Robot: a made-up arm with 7 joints. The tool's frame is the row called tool.
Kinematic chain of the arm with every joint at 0, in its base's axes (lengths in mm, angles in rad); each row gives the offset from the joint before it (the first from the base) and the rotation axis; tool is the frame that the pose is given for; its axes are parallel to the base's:
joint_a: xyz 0 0 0 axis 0 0.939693 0.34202
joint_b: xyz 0 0 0 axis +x
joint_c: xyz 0 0 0 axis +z
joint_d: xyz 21.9 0 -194.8 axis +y
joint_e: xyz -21.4 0 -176.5 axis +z
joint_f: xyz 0 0 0 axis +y
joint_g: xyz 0 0 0 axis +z
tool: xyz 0 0 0
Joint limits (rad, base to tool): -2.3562..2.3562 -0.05..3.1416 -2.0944..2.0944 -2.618..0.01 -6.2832..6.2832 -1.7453..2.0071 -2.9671..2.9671
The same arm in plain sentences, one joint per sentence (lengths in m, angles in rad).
The arm has seven revolute joints in a row. What follows holds with every joint at zero, and every direction is one of the base frame's. The first joint lies at the same point as the base frame's origin and rotates about the direction (0, 0.9397, 0.342), from -2.3562 to 2.3562 rad. The second joint lies at the same point as the first joint and rotates about +x, from -0.0500 to 3.1416 rad. The third joint lies at the same point as the second joint and rotates about +z, from -2.0944 to 2.0944 rad. The fourth joint lies 0.0219 m along +x and 0.1948 m along -z from the third joint and rotates about +y, from -2.6180 to 0.0100 rad. The fifth joint lies 0.0214 m along -x and 0.1765 m along -z from the fourth joint and rotates about +z, from -6.2832 to 6.2832 rad. The sixth joint lies at the same point as the fifth joint and rotates about +y, from -1.7453 to 2.0071 rad. The seventh joint lies at the same point as the sixth joint and rotates about +z, from -2.9671 to 2.9671 rad. The tool frame, which is the frame that the pose is given for, lies at the same point as the seventh joint; its axes are parallel to the base frame's.
